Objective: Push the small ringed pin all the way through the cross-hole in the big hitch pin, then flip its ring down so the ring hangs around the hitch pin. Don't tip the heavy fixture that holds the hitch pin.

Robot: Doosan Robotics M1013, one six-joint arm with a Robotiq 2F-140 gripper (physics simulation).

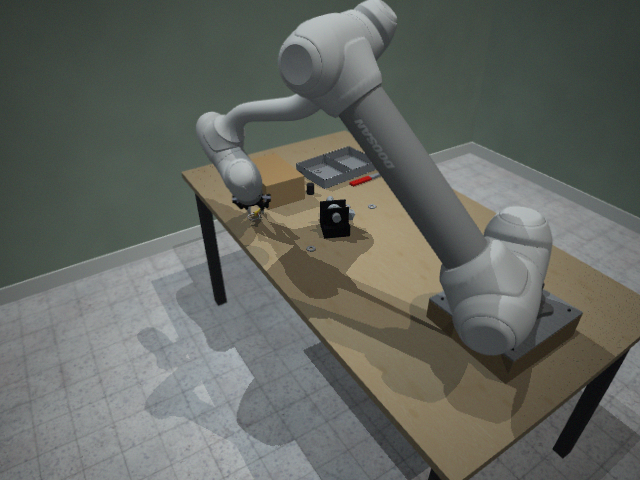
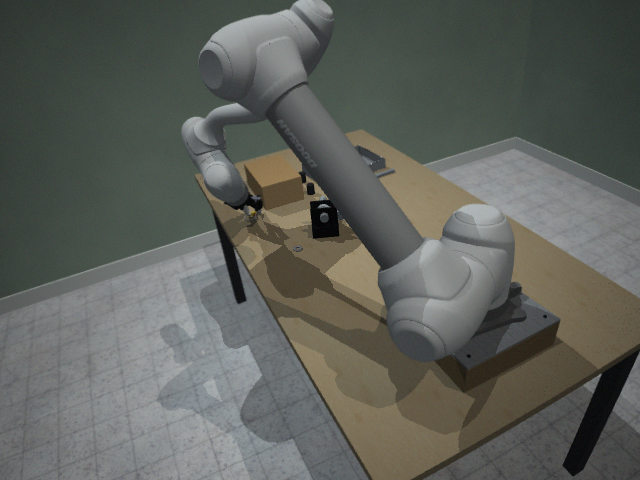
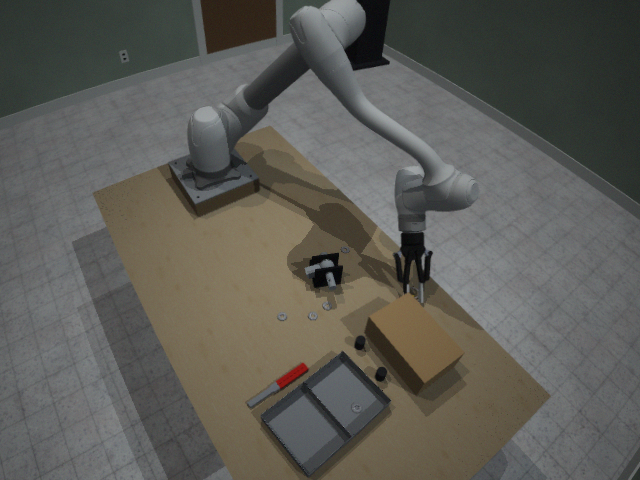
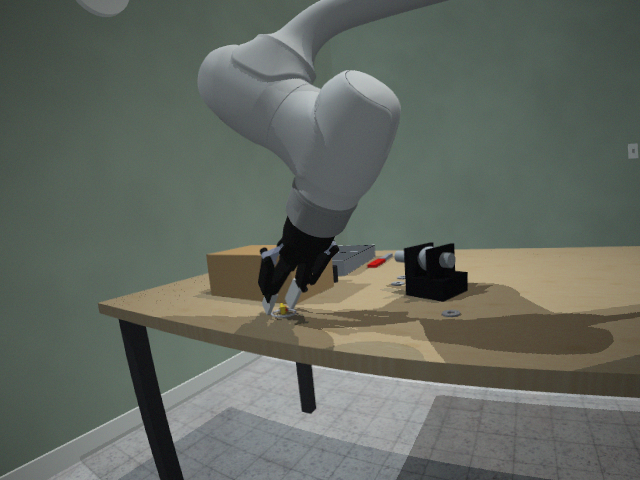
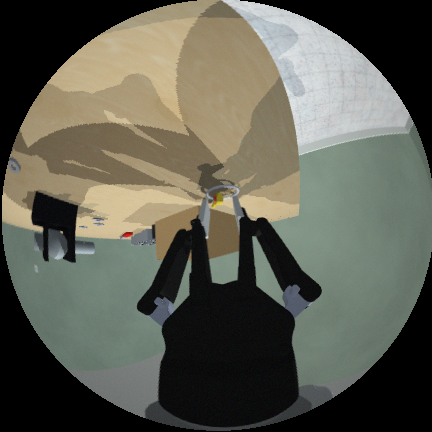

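Pixels of known places: gripper, fingertip midpoint: [image 1: 256, 210] [image 2: 254, 210] [image 4: 277, 306] [image 5: 220, 203]; arm's base, link origin: [image 3: 213, 169].
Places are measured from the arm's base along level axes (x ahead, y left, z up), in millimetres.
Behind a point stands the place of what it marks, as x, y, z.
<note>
The small ringed pin, with a yellow head [image 4: 283, 308] {822, 410, -66} [image 5: 217, 201] {823, 407, -64} [image 1: 256, 212] {824, 407, -64} and a thin metal ring, is low at the table's edge, beside the brown box. My gripper [image 4: 280, 305] {847, 400, -68} [image 5: 220, 203] {847, 400, -68} [image 3: 414, 297] {847, 400, -68} points down at a tilt, its fingers partly open, one on each side of the pin's head with no grip on it. The pin's shaft is hard to make out. The big grey hitch pin [image 1: 336, 217] {576, 202, -2} [image 3: 330, 279] {682, 167, 2} [image 4: 447, 259] {580, 212, -5} lies horizontally through the upright black fixture [image 1: 334, 230] {570, 212, -48} [image 4: 436, 286] {594, 242, -50} [image 5: 55, 210] {626, 233, -58}, apart from the gripper. Its cross-hole is too small to make out.
The brown box [image 3: 413, 341] {992, 268, 22} [image 4: 232, 273] {1010, 372, -20} stands close behind the fingertips. Two black cylinders [image 3: 360, 342] {901, 153, -38} [image 3: 381, 373] {1014, 155, -37}, a divided grey tray [image 3: 305, 428] {1044, -103, -77} and a red-handled tool [image 3: 292, 376] {895, -70, -68} are farther off. Several washers, one [image 3: 345, 249] {541, 318, -76} near the fixture, lie on the table.
</note>
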